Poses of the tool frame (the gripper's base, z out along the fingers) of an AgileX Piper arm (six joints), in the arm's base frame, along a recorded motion.
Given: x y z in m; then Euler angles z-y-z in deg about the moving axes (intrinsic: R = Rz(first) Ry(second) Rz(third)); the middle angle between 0 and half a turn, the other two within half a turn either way.
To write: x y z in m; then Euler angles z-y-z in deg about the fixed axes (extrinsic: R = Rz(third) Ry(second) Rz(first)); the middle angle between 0 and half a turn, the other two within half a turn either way. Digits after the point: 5 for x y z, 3 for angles.
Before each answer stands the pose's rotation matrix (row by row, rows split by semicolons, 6 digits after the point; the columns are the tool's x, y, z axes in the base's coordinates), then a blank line. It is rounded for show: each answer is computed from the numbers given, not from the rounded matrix.
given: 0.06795, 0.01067, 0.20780, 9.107, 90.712, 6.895
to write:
-0.031182 -0.155661 0.987318; 0.116584 0.980490 0.158266; -0.992691 0.120041 -0.012426

0.06795, 0.01067, 0.20780, 6.895, 90.712, 9.107
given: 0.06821, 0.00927, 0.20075, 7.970, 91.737, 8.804
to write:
-0.050887 -0.132426 0.989886; 0.147423 0.979316 0.138591; -0.987764 0.152984 -0.030312

0.06821, 0.00927, 0.20075, 8.804, 91.737, 7.970
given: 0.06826, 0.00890, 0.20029, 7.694, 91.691, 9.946
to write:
-0.051928 -0.126819 0.990566; 0.167274 0.976786 0.133824; -0.984542 0.172645 -0.029509

0.06826, 0.00890, 0.20029, 9.946, 91.691, 7.694
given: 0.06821, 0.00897, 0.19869, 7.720, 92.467, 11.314
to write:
-0.068179 -0.123354 0.990018; 0.188738 0.972814 0.134208; -0.979658 0.196004 -0.043044

0.06821, 0.00897, 0.19869, 11.314, 92.467, 7.720
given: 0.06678, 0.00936, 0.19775, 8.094, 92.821, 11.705
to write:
-0.076276 -0.127985 0.988839; 0.194066 0.970856 0.140627; -0.978018 0.202627 -0.049216

0.06678, 0.00936, 0.19775, 11.705, 92.821, 8.094
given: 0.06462, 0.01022, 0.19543, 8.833, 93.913, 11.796
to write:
-0.097399 -0.136527 0.985837; 0.191746 0.969414 0.153197; -0.976600 0.203951 -0.068242

0.06462, 0.01022, 0.19543, 11.796, 93.913, 8.833
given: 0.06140, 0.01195, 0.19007, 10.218, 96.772, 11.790
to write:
-0.149846 -0.149940 0.977274; 0.180608 0.967652 0.176156; -0.972074 0.202900 -0.117919

0.06140, 0.01195, 0.19007, 11.790, 96.772, 10.218
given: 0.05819, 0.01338, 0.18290, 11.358, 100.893, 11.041
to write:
-0.219561 -0.157811 0.962750; 0.151233 0.969396 0.193390; -0.963806 0.188061 -0.188975

0.05819, 0.01338, 0.18290, 11.041, 100.893, 11.358
